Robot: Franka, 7 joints.
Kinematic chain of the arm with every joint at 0, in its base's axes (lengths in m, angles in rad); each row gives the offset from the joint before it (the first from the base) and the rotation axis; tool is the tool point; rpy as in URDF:
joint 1: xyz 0 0 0.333 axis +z
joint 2: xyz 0 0 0 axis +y
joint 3: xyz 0 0 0.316 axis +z
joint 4: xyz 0.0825 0 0 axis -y
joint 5: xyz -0.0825 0 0.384 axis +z
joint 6: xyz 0 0 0 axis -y
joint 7: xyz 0.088 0 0 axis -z
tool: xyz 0 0 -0.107 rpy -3.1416 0 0
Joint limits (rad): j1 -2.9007..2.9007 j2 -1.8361..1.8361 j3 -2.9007..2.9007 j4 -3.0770..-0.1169 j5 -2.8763..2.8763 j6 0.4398..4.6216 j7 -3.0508..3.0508
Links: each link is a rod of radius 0.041 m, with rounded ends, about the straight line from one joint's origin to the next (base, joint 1, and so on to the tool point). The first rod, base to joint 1, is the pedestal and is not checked.
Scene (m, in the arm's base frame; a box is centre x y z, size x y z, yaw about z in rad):
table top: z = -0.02
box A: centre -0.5 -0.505 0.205 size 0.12 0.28 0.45 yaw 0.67
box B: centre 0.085 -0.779 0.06 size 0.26 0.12 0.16 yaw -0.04
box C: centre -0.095 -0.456 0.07 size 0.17 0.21 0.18 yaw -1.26
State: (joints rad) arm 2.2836 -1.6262 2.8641 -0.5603 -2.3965 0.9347 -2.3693
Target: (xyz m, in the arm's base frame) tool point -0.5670 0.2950 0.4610
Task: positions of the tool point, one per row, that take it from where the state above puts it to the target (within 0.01 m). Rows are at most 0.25 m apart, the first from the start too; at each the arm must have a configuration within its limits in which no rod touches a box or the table.
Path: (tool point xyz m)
1: 0.2892 -0.6839 0.3372
2: 0.1490 -0.6757 0.4841
3: -0.0142 -0.6041 0.6015
4: -0.1709 -0.4755 0.6625
5: -0.2832 -0.4208 0.6805
6: -0.3774 -0.3416 0.6972
7: -0.4488 -0.2434 0.7119
8: -0.4944 -0.1325 0.7248
9: -0.5126 -0.0152 0.7354
10: -0.5032 0.1021 0.7435
11: -0.5633 0.1579 0.6423
12: -0.5826 0.2258 0.5441
13: -0.5670 0.2950 0.4610

